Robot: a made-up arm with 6 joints.
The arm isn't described. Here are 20 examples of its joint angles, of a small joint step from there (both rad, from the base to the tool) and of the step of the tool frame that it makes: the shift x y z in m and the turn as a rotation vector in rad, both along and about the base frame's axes.
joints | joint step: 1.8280 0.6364 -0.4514 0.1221 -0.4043 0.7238 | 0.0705 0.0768 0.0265 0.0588 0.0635 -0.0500
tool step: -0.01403 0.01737 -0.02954 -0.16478 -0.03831 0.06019
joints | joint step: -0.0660 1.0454 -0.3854 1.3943 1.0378 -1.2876 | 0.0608 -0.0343 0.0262 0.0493 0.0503 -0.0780
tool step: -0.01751 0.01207 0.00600 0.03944 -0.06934 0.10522
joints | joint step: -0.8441 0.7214 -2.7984 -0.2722 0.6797 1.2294 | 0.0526 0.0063 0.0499 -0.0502 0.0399 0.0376
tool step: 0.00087 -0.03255 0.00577 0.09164 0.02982 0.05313
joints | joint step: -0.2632 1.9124 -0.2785 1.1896 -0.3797 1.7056 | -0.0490 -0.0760 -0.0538 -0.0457 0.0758 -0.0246
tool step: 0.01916 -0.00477 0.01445 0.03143 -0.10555 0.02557
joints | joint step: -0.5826 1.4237 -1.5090 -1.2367 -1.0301 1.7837 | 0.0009 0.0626 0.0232 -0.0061 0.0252 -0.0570
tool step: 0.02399 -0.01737 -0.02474 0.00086 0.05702 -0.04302
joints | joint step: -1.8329 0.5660 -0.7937 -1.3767 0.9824 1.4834 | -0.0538 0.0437 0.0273 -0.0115 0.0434 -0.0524
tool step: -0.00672 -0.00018 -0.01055 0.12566 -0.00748 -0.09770
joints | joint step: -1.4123 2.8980 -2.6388 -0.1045 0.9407 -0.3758 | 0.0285 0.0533 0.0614 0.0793 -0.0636 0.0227
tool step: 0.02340 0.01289 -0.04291 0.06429 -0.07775 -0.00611
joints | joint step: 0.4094 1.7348 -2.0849 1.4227 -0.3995 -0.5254 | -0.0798 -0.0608 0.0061 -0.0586 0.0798 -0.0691
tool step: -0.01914 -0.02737 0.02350 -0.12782 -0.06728 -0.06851
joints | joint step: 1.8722 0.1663 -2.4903 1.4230 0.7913 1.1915 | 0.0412 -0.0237 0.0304 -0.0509 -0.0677 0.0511
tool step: 0.02973 0.00245 0.00213 -0.04675 0.04651 0.08599
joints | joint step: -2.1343 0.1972 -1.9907 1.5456 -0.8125 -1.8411 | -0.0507 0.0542 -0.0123 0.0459 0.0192 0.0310
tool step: 0.00847 -0.02551 0.02259 0.03723 0.02042 0.00846
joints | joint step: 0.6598 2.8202 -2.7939 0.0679 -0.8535 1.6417 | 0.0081 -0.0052 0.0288 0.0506 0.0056 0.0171
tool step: 0.00334 0.00181 -0.00648 0.03093 0.05971 0.02444
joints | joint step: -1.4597 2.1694 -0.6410 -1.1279 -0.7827 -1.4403 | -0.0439 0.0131 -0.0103 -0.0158 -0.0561 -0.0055
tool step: -0.00682 -0.00689 0.00299 -0.02024 -0.04828 -0.01818
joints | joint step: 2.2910 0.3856 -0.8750 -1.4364 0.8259 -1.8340 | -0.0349 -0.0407 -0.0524 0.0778 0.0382 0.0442
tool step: 0.01679 -0.01722 0.00276 0.01819 0.16263 -0.00749
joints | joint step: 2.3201 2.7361 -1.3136 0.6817 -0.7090 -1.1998 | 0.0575 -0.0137 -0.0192 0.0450 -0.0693 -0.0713
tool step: -0.02164 -0.00343 0.01656 0.09558 -0.01946 0.04438
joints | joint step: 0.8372 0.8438 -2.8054 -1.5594 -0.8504 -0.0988 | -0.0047 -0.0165 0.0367 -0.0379 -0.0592 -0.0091
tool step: 0.00056 0.01089 -0.00363 -0.03237 -0.01545 -0.07042
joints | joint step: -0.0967 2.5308 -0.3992 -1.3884 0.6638 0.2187 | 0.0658 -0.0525 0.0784 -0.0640 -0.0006 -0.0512
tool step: -0.00366 0.00689 0.01466 0.05705 0.05349 0.15551
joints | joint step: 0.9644 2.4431 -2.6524 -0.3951 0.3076 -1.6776 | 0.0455 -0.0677 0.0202 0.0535 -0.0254 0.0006
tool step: -0.03268 0.00427 0.03501 0.08620 0.00121 0.07103
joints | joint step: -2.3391 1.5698 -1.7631 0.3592 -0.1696 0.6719 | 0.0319 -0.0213 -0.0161 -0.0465 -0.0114 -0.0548
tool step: 0.01700 0.00067 0.01452 0.03019 0.09807 -0.00996
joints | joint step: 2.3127 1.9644 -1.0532 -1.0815 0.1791 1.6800 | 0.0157 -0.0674 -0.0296 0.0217 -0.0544 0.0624
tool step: -0.01590 -0.00227 0.03562 0.03487 0.15522 -0.01188
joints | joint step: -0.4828 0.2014 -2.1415 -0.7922 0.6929 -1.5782 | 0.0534 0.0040 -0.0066 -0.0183 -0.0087 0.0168
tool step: -0.00812 -0.01899 0.00074 -0.00413 -0.01616 0.04914
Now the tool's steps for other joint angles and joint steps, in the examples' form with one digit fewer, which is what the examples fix.
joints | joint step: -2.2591 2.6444 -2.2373 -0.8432 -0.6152 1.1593 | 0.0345 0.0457 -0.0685 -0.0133 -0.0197 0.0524
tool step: 0.0174 -0.0158 -0.0040 -0.0339 -0.0222 0.0590
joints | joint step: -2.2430 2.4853 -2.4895 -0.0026 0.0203 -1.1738 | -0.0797 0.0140 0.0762 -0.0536 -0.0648 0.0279
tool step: -0.0394 0.0278 -0.0258 0.0361 0.0029 -0.0786
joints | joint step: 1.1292 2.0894 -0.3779 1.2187 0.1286 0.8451 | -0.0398 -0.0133 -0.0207 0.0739 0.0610 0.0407
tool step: 0.0023 0.0085 0.0038 0.0311 0.0424 -0.1558
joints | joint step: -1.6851 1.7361 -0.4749 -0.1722 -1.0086 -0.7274 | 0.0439 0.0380 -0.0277 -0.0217 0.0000 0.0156
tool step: 0.0163 -0.0086 -0.0061 0.0120 -0.0080 0.0612
